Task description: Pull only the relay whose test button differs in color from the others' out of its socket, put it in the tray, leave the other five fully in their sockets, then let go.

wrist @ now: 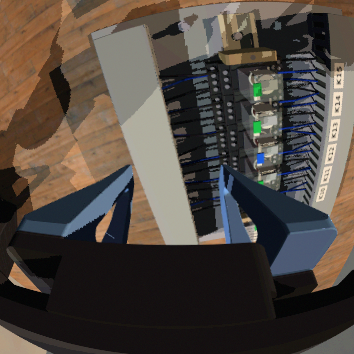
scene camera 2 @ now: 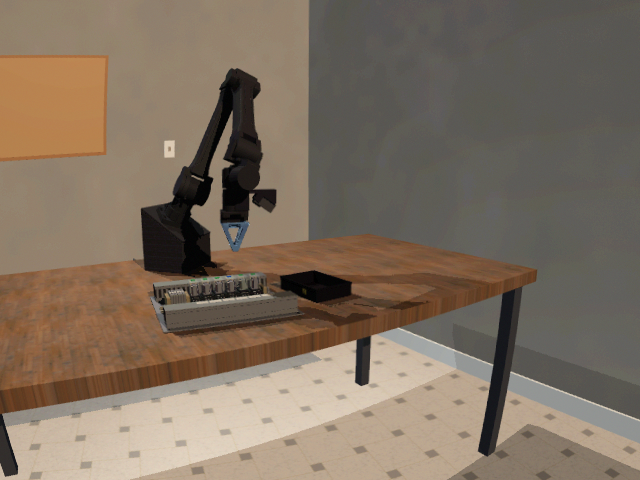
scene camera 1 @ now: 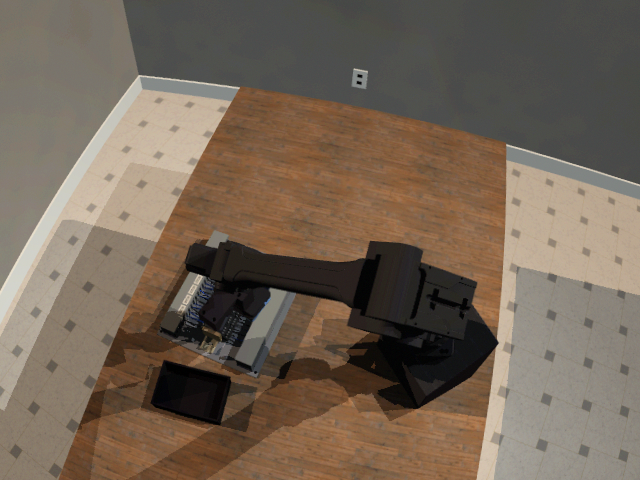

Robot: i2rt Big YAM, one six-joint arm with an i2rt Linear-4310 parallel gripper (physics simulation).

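Pixels of known places: gripper, between the fingertips: (wrist: 175,173) (scene camera 2: 234,249) (scene camera 1: 245,312); arm's base, origin of its link: (scene camera 2: 173,220).
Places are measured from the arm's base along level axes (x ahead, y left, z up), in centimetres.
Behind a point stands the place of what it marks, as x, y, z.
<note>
The relay with the blue test button (scene camera 2: 229,283) (wrist: 268,157) sits in the row, third from the tan end block in the wrist view. Other relays, such as the nearest one to that block (wrist: 269,82) {48.6, 6.8, -8.8}, show green buttons and stand in the same row. My gripper (scene camera 2: 235,250) {40.6, 4.9, -3.7} (wrist: 175,173) {40.6, 4.9, -3.7} is open and empty, pointing down above the panel; in the wrist view its right fingertip is left of the relay row and its left fingertip is beyond the grey duct. The gripper is hidden under the arm in scene camera 1. The black tray (scene camera 1: 225,400) {40.7, 22.9, -14.2} (scene camera 2: 295,287) {48.2, 18.1, -13.7} stands beside the panel.
The relay panel has a long grey wiring duct (scene camera 2: 227,314) (wrist: 142,130) on each side of the relays. A tan end block (wrist: 247,56) {48.2, 8.5, -11.6} stands at the row's end. Labels K10 to K15 (wrist: 334,127) {56.7, -0.4, -11.3} line one duct. Thin wires run beside the sockets.
</note>
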